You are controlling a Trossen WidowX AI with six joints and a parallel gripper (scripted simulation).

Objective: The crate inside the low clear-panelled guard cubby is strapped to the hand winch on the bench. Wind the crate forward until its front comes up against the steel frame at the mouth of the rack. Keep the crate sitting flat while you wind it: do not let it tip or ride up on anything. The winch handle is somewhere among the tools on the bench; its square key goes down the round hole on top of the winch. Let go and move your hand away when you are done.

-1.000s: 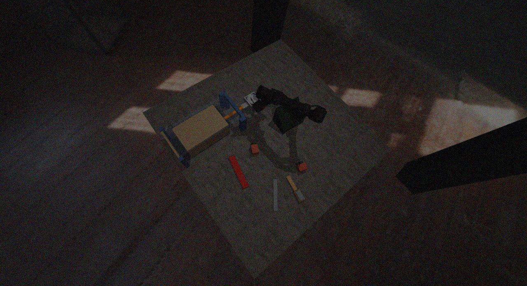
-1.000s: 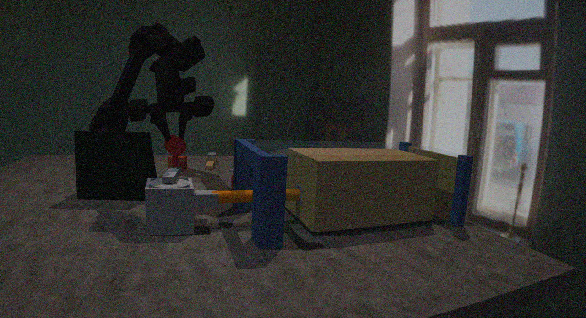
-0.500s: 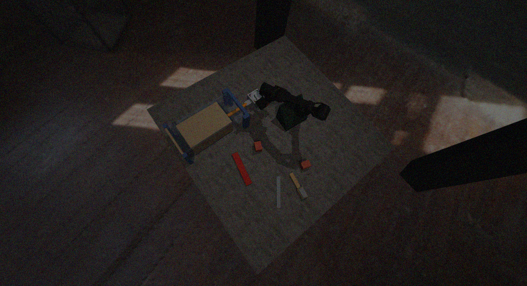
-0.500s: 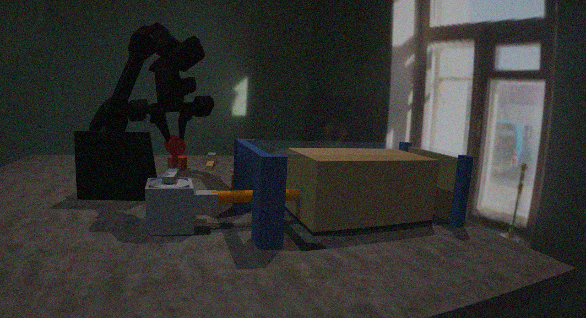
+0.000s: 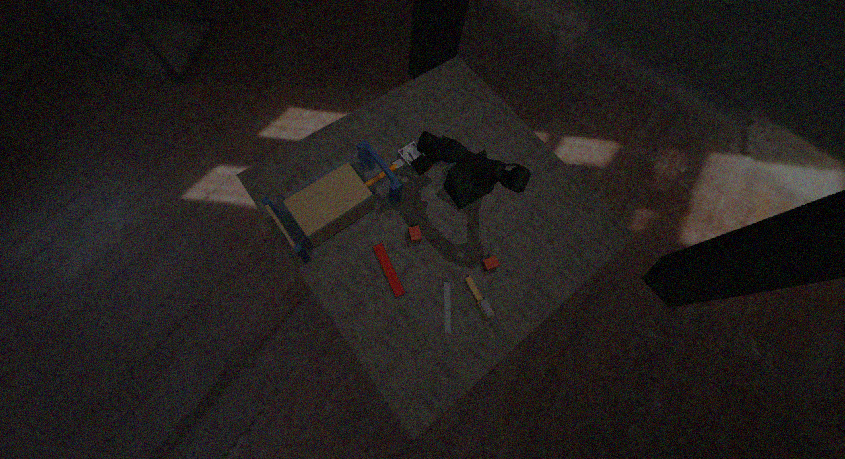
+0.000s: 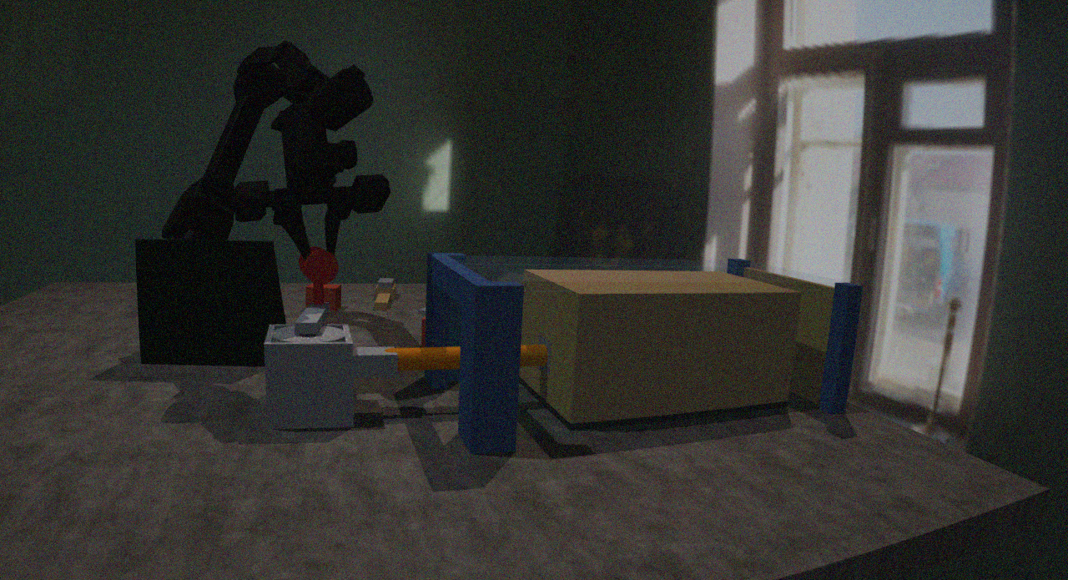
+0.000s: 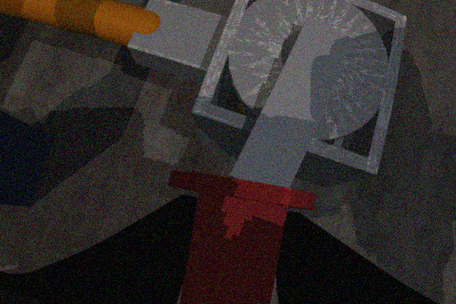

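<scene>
Now: the red knob 20 mm to the left of my gripper tip and 20 mm below it. Round my gripper tip: crank handle 10 mm behind, 20 mm to the right, 50 mm below; then blue frame 140 mm ahead, 90 mm to the right, 50 mm below; then grey winch 30 mm behind, 90 mm to the right, 120 mm below.
</scene>
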